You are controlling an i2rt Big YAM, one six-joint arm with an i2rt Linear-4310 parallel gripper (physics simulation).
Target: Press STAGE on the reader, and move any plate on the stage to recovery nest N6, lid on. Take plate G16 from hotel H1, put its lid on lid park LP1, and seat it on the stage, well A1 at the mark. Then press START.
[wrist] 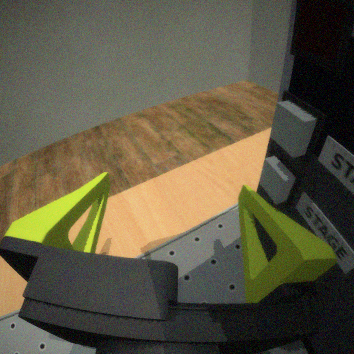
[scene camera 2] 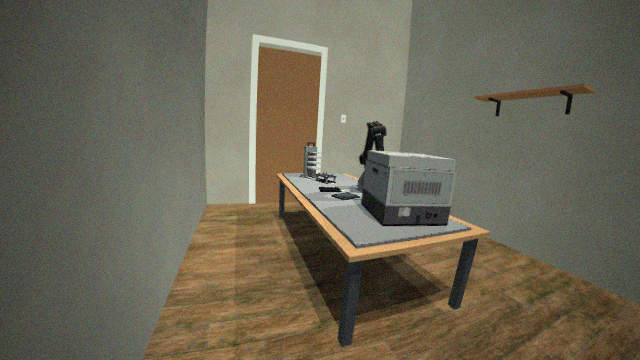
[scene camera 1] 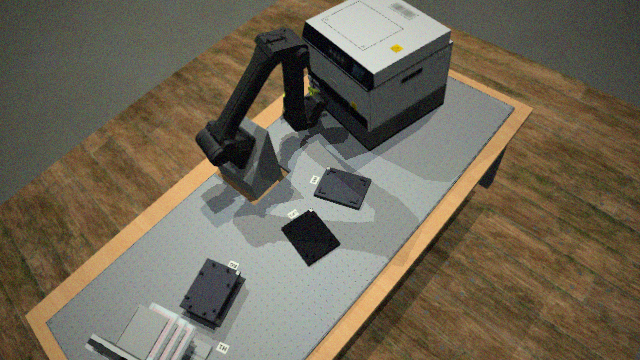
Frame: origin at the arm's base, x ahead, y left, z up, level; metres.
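Seen in the pictures: gripper, fingertip midpoint: (wrist: 175,184); arm's base, link origin: (scene camera 1: 242,147).
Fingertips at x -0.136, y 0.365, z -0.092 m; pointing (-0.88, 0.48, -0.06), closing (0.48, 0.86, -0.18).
Observation:
Pixels of each thing's top centre, then the offset from my fingertips to it. "pt": a spot on its surface instead.
- reader, top centre: (scene camera 1: 374,25) (scene camera 2: 408,154) dx +0.249, dy +0.186, dz +0.290 m
- small grey STAGE button, top centre: (wrist: 283,165) dx +0.049, dy +0.041, dz +0.035 m
- larger START button, top centre: (wrist: 299,108) dx +0.049, dy +0.041, dz +0.067 m
- Hotel H1, surface spot: (scene camera 1: 142,330) pt dx +0.458, dy -0.916, dz +0.195 m
My gripper (wrist: 175,184) (scene camera 1: 300,93) is open and empty, low in front of the reader (scene camera 1: 410,95) (scene camera 2: 420,180). In the wrist view the small grey STAGE button (wrist: 278,181) is above the right fingertip, and the larger START button (wrist: 295,129) is above it. No stage shows outside the reader. Hotel H1 (scene camera 1: 142,330) (scene camera 2: 306,162) stands at the far table end, with pink-striped plates (scene camera 1: 172,337) in it; G16 cannot be told apart. Two flat dark pads, one grey (scene camera 1: 345,187) and one black (scene camera 1: 310,237), lie mid-table; their labels are too blurred to read surely.
A raised dark stand (scene camera 1: 212,290) is between the black pad and the hotel. The arm's grey pedestal (scene camera 1: 255,165) stands by the table's wooden edge (scene camera 1: 125,225). The reader's dark front panel is close on the right in the wrist view.

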